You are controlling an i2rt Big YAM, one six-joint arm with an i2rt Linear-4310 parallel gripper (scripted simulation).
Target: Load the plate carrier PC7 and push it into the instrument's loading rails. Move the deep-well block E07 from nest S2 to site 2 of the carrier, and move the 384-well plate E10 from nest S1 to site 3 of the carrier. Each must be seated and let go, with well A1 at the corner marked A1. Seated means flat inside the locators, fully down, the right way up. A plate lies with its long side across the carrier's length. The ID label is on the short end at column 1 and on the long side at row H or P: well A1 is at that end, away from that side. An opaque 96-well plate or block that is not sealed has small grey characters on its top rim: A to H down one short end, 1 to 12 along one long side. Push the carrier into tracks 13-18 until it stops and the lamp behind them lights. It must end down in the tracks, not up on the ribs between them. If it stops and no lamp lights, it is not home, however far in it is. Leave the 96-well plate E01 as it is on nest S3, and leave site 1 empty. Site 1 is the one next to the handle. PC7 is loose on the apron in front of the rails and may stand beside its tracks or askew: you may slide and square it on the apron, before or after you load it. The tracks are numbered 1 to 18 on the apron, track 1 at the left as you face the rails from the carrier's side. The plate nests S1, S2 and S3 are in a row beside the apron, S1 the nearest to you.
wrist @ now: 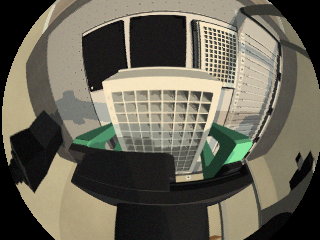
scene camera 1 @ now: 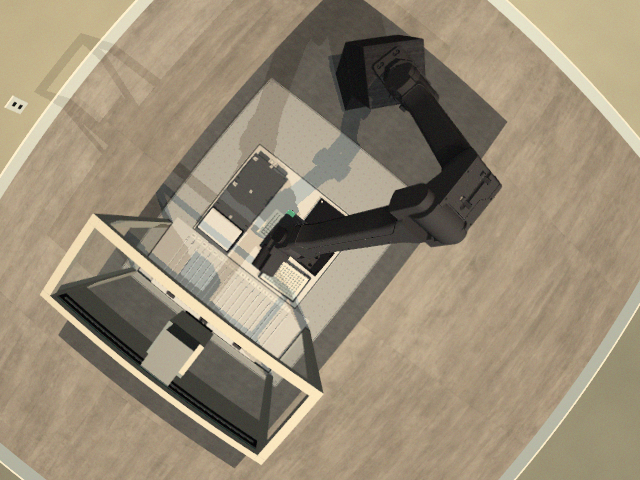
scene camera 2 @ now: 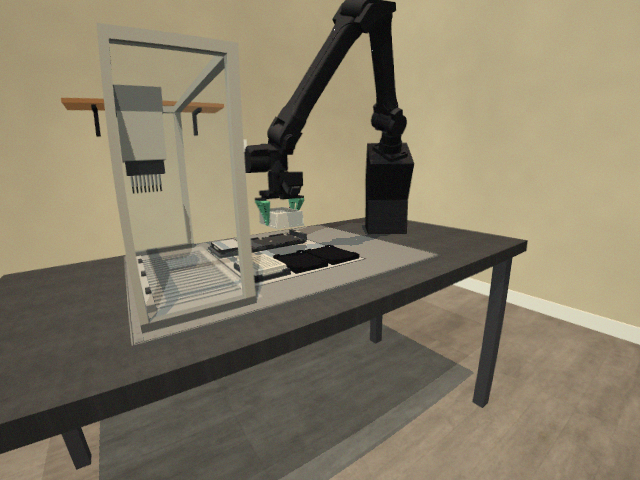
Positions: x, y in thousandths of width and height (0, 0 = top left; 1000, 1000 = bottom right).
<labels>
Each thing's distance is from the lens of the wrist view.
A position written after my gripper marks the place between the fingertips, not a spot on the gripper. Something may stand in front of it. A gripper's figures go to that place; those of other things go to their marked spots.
my gripper (wrist: 508, 498): 13 cm
nest S1 (wrist: 327, 215): 22 cm
</labels>
